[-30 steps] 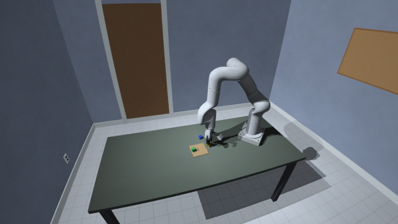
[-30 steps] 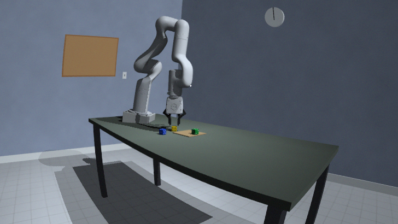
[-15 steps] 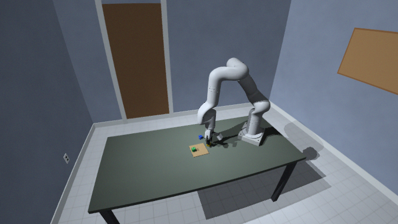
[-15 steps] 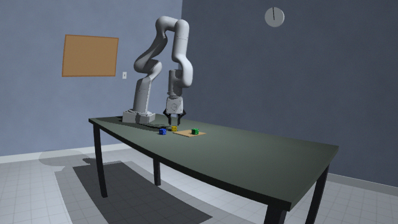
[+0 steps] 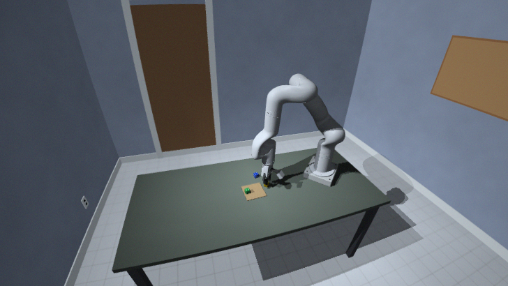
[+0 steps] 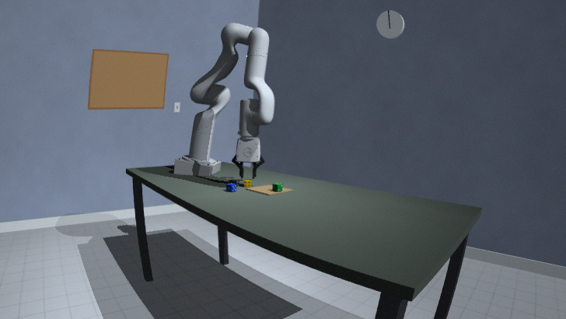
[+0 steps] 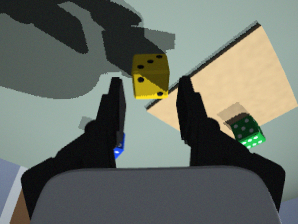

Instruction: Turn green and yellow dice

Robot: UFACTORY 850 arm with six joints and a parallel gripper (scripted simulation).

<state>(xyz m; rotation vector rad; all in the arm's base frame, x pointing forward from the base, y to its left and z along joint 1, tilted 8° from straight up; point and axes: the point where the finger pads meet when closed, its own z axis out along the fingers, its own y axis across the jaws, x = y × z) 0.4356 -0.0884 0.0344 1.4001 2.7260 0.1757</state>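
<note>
The yellow die lies 40 mm below my hand. From my hand the other things lie so: green die: 160 mm ahead, 40 mm below; then tan mat: 110 mm ahead, 10 mm to the left, 50 mm below; then blue die: 20 mm ahead, 120 mm to the right, 40 mm below.
</note>
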